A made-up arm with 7 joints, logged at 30 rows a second.
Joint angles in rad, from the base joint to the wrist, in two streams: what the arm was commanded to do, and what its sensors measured. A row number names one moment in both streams.
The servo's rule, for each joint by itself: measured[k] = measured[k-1] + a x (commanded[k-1-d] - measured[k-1]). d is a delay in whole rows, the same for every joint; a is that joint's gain. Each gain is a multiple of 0.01, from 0.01 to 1. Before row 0 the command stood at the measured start. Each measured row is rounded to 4 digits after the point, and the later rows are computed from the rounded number. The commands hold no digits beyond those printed.
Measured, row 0: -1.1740 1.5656 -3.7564 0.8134 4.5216 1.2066 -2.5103
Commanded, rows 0 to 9: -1.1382 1.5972 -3.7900 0.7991 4.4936 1.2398 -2.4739; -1.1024 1.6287 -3.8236 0.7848 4.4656 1.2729 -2.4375; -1.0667 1.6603 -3.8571 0.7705 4.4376 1.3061 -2.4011; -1.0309 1.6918 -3.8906 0.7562 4.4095 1.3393 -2.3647; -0.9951 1.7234 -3.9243 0.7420 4.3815 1.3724 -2.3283; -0.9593 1.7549 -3.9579 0.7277 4.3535 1.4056 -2.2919; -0.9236 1.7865 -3.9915 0.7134 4.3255 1.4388 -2.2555; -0.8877 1.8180 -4.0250 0.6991 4.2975 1.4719 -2.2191; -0.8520 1.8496 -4.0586 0.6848 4.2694 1.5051 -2.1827; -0.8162 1.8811 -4.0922 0.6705 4.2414 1.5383 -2.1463
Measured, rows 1 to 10: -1.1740 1.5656 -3.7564 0.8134 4.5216 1.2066 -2.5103; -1.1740 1.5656 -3.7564 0.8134 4.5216 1.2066 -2.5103; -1.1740 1.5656 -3.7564 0.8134 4.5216 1.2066 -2.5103; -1.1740 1.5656 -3.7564 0.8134 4.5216 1.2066 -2.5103; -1.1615 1.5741 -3.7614 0.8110 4.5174 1.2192 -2.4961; -1.1408 1.5888 -3.7707 0.8065 4.5096 1.2396 -2.4732; -1.1149 1.6081 -3.7837 0.8004 4.4988 1.2649 -2.4451; -1.0855 1.6307 -3.7997 0.7929 4.4854 1.2932 -2.4137; -1.0539 1.6557 -3.8184 0.7842 4.4698 1.3233 -2.3804; -1.0208 1.6825 -3.8393 0.7746 4.4524 1.3546 -2.3459
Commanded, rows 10 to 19: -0.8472 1.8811 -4.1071 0.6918 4.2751 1.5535 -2.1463; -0.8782 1.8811 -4.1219 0.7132 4.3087 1.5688 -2.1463; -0.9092 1.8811 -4.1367 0.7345 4.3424 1.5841 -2.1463; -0.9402 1.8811 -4.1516 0.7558 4.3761 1.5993 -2.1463; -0.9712 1.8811 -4.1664 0.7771 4.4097 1.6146 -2.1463; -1.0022 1.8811 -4.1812 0.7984 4.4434 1.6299 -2.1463; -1.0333 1.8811 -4.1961 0.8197 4.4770 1.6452 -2.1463; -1.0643 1.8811 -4.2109 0.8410 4.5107 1.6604 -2.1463; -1.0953 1.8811 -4.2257 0.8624 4.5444 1.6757 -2.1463; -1.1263 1.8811 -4.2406 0.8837 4.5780 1.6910 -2.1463
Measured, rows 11 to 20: -0.9868 1.7106 -3.8621 0.7642 4.4334 1.3866 -2.3106; -0.9521 1.7396 -3.8865 0.7531 4.4130 1.4190 -2.2749; -0.9171 1.7693 -3.9123 0.7415 4.3915 1.4517 -2.2389; -0.8818 1.7995 -3.9393 0.7294 4.3690 1.4846 -2.2028; -0.8697 1.8215 -3.9645 0.7230 4.3549 1.5108 -2.1808; -0.8727 1.8376 -3.9881 0.7213 4.3480 1.5328 -2.1673; -0.8855 1.8493 -4.0104 0.7235 4.3472 1.5523 -2.1591; -0.9046 1.8579 -4.0316 0.7290 4.3515 1.5702 -2.1541; -0.9279 1.8642 -4.0518 0.7372 4.3602 1.5871 -2.1511; -0.9539 1.8688 -4.0712 0.7476 4.3727 1.6034 -2.1492
